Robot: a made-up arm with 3 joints. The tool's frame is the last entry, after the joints. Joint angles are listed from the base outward. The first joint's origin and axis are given. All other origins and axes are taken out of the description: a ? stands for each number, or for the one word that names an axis. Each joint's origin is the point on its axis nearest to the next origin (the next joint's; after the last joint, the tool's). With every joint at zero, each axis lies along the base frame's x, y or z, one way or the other. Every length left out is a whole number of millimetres.
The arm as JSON. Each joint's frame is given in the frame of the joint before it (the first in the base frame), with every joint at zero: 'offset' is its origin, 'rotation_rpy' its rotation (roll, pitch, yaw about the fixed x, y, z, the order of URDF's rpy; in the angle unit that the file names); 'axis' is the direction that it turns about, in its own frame. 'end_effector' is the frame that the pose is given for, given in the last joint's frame.
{
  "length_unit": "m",
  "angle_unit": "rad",
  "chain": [
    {
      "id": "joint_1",
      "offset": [
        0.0,
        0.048,
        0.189
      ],
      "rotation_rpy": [
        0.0,
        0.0,
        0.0
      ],
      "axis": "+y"
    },
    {
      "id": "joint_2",
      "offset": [
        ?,
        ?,
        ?
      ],
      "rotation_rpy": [
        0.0,
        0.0,
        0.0
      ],
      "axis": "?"
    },
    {
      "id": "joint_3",
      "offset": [
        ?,
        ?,
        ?
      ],
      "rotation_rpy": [
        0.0,
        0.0,
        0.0
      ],
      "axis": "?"
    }
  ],
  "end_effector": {
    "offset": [
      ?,
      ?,
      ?
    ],
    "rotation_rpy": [
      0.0,
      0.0,
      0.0
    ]
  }
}
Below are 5 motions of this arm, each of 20 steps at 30 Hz.
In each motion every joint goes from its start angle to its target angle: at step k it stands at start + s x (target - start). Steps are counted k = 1, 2, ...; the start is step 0. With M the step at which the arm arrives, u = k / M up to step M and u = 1 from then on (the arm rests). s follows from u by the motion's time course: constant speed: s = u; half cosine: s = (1 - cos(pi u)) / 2; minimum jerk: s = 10 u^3 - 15 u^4 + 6 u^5.
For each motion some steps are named. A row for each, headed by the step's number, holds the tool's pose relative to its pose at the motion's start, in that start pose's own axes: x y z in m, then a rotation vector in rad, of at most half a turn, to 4 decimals.
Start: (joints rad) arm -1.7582 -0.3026 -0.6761
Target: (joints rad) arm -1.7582 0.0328 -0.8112
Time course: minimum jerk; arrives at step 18
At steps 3, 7, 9, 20:
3: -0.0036 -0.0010 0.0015 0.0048 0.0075 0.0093
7: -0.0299 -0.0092 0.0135 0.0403 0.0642 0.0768
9: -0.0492 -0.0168 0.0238 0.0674 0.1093 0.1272
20: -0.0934 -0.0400 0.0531 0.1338 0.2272 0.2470

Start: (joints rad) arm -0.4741 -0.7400 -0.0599
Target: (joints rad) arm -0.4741 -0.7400 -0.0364
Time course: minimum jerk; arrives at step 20
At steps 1, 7, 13, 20:
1: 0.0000 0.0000 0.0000 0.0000 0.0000 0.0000
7: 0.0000 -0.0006 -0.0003 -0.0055 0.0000 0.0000
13: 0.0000 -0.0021 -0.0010 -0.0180 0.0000 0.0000
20: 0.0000 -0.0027 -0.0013 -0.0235 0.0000 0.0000

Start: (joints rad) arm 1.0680 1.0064 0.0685
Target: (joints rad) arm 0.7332 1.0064 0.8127
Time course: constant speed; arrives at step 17
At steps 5, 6, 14, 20:
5: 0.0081 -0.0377 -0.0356 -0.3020 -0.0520 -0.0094
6: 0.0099 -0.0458 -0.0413 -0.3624 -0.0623 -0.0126
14: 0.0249 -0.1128 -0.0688 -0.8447 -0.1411 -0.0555
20: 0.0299 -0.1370 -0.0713 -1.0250 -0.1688 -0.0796

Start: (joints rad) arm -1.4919 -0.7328 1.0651
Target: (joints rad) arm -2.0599 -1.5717 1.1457
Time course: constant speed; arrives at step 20
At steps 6, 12, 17, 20:
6: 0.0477 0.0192 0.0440 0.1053 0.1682 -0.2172
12: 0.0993 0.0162 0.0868 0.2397 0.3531 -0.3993
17: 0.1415 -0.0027 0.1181 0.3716 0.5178 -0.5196
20: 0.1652 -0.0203 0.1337 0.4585 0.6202 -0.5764

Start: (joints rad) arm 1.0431 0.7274 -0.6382
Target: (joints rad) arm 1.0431 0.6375 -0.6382
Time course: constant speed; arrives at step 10
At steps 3, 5, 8, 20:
3: 0.0082 0.0034 -0.0025 0.0000 -0.0161 -0.0217
5: 0.0138 0.0056 -0.0042 0.0000 -0.0268 -0.0361
8: 0.0222 0.0087 -0.0065 0.0000 -0.0428 -0.0578
20: 0.0278 0.0107 -0.0079 0.0000 -0.0536 -0.0722

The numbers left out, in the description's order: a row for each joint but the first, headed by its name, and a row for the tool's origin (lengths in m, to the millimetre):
joint_2: xyz 0.003 0.0 -0.014, axis +z
joint_3: xyz -0.162 0.187 0.0, axis -x
tool: xyz 0.0 0.058 -0.116

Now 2 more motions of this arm.
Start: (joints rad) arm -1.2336 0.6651 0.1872
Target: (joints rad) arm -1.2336 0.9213 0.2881
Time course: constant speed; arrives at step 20
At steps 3, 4, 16, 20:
3: -0.0084 -0.0080 -0.0021 -0.0151 -0.0074 0.0377
4: -0.0110 -0.0108 -0.0027 -0.0202 -0.0100 0.0502
16: -0.0398 -0.0463 -0.0113 -0.0804 -0.0463 0.1997
20: -0.0478 -0.0590 -0.0142 -0.1003 -0.0603 0.2491

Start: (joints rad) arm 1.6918 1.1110 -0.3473
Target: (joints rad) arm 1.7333 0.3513 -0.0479
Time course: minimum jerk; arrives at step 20
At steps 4, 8, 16, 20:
4: 0.0123 0.0049 -0.0027 -0.0152 -0.0136 -0.0419
8: 0.0690 0.0203 -0.0121 -0.0835 -0.0643 -0.2326
16: 0.2033 0.0144 -0.0191 -0.2426 -0.1183 -0.7082
20: 0.2148 0.0110 -0.0187 -0.2564 -0.1184 -0.7532

